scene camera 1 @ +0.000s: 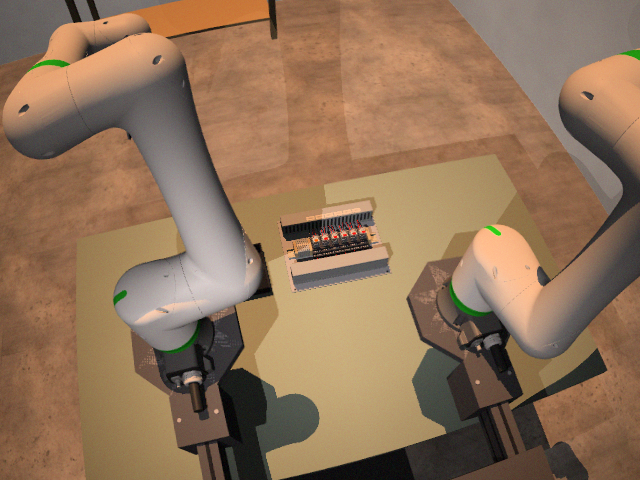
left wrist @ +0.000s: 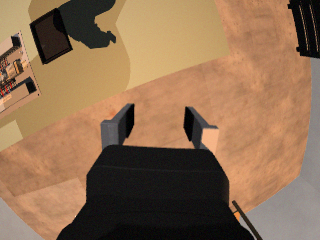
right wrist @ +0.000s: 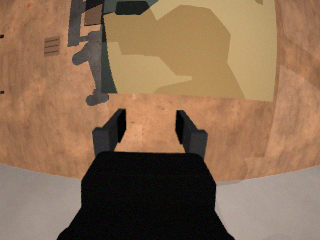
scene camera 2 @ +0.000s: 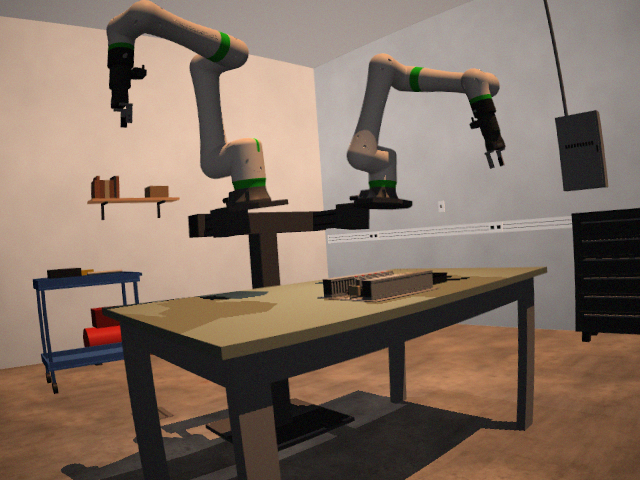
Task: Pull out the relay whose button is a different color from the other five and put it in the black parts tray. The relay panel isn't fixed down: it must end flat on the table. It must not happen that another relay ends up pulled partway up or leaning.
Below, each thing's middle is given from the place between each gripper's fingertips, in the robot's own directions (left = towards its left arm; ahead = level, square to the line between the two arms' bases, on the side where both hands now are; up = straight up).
Scene:
Now: left hand (scene camera 2: 497,166) 150 mm past the relay panel (scene camera 1: 308,268), 530 mm to the left of it and 410 mm above it. The rest, counted from my left hand: black parts tray (left wrist: 50,41) (220 mm behind, 250 mm to the right, 430 mm below).
My right gripper (scene camera 2: 126,125) is now 34 cm short of the relay panel, 74 cm to the right of it and 60 cm above it. Round my right hand: black parts tray (27 cm ahead, 101 cm to the left, 62 cm below).

